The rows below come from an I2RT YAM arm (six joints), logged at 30 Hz.
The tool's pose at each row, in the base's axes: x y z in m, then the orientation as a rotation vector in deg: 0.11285 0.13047 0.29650 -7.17 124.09 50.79; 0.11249 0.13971 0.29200 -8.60 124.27 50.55; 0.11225 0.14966 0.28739 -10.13 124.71 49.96; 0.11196 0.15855 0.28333 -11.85 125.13 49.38; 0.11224 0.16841 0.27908 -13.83 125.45 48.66; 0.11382 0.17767 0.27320 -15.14 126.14 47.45; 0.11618 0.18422 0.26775 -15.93 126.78 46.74; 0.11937 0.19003 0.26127 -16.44 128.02 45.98; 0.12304 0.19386 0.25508 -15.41 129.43 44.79
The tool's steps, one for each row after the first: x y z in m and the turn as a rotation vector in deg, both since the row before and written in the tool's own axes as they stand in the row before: 0.00511 0.00458 0.00766 -0.23 0.56 -0.98; 0.00507 0.00506 0.00830 0.04 0.77 -1.11; 0.00435 0.00467 0.00740 -0.03 0.82 -1.22; 0.00400 0.00517 0.00852 -0.04 0.81 -1.47; 0.00396 0.00346 0.00976 0.58 0.86 -1.10; 0.00271 0.00142 0.00829 0.37 0.73 -0.58; 0.00271 0.00009 0.00886 0.59 1.19 -0.23; 0.00191 -0.00142 0.00780 1.37 0.79 0.67
